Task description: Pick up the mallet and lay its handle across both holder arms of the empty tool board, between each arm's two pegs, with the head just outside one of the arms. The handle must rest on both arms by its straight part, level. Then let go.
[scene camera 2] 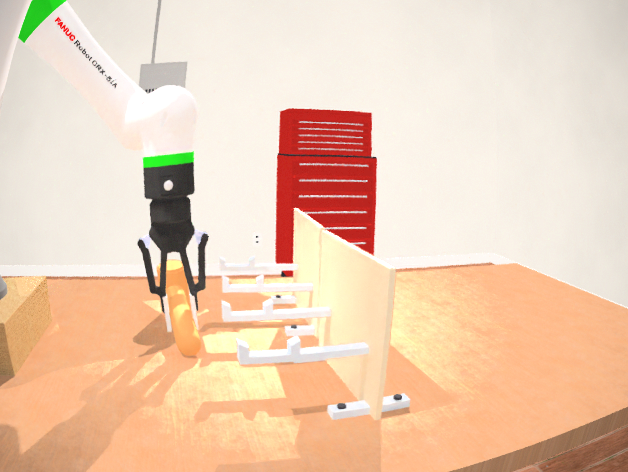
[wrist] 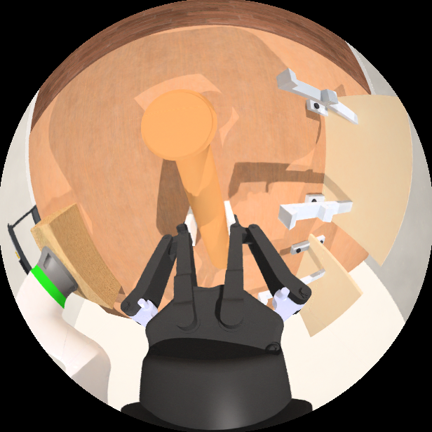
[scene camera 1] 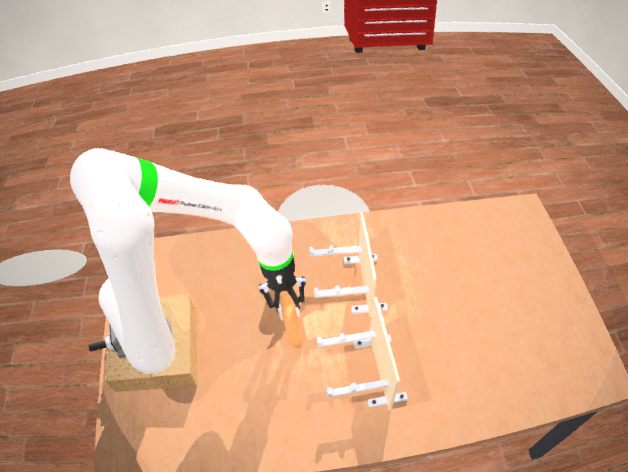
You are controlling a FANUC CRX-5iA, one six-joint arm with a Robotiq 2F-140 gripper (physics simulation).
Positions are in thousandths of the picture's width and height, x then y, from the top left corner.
Labels:
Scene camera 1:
my gripper: 461,668
orange mallet: 464,679
tool board: 601,715
tool board: 582,548

